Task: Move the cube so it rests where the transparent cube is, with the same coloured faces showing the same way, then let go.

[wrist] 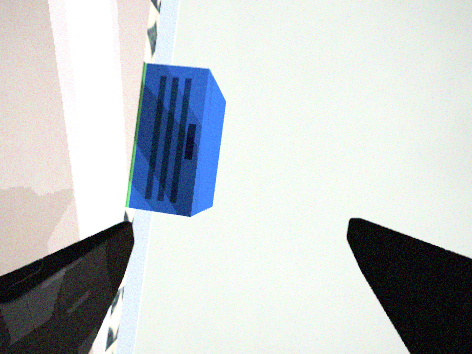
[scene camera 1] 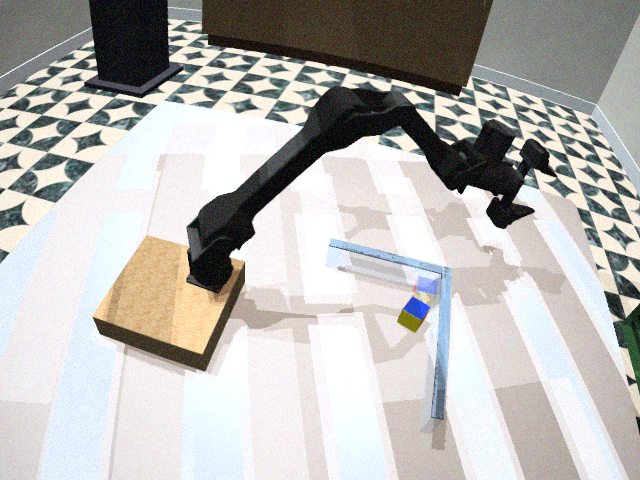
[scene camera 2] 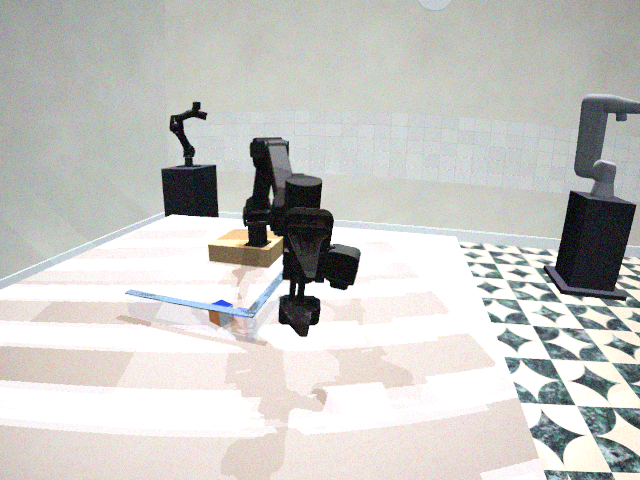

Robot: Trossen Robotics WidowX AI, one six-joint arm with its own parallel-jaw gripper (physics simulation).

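Pixels of known places: gripper, fingertip midpoint: (wrist: 242, 229) (scene camera 1: 545, 193) (scene camera 2: 306, 309); arm's base, link origin: (scene camera 1: 209, 274) (scene camera 2: 258, 243).
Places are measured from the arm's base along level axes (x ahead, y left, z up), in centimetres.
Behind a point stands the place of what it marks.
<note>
The cube (scene camera 1: 413, 308) (scene camera 2: 220, 314) rests on the table inside the angle of two low walls. Its top is blue; a yellow side shows in scene camera 1 and an orange side in scene camera 2. The transparent cube (scene camera 1: 427, 285) (scene camera 2: 241, 323) is close to the inner corner of the walls, with a pale blue top. The solid cube is beside it, nearer the front in scene camera 1, and looks turned relative to it. My gripper (scene camera 1: 543, 192) @[x 56.3, y 36.1, z 13.3 cm] (scene camera 2: 307, 305) @[x 56.3, y 36.1, z 13.3 cm] (wrist: 242, 229) @[x 56.3, y 36.1, z 13.3 cm] is open and empty, above the table beyond the walls. The cube does not show in the wrist view.
Two blue-topped see-through walls (scene camera 1: 387, 255) @[x 27.8, y 17.5, z 0.3 cm] (scene camera 1: 443, 341) @[x 41.0, y 1.7, z 0.3 cm] (scene camera 2: 180, 301) @[x 41.0, y 2.4, z 0.3 cm] meet in a corner around the cubes. The arm stands on a wooden block (scene camera 1: 149, 289) @[x -8.1, y -7.3, z -0.3 cm] (scene camera 2: 240, 254) @[x 5.1, y -3.5, z -2.2 cm]. A blue cabinet-like box (wrist: 172, 140) shows past the table edge in the wrist view.
</note>
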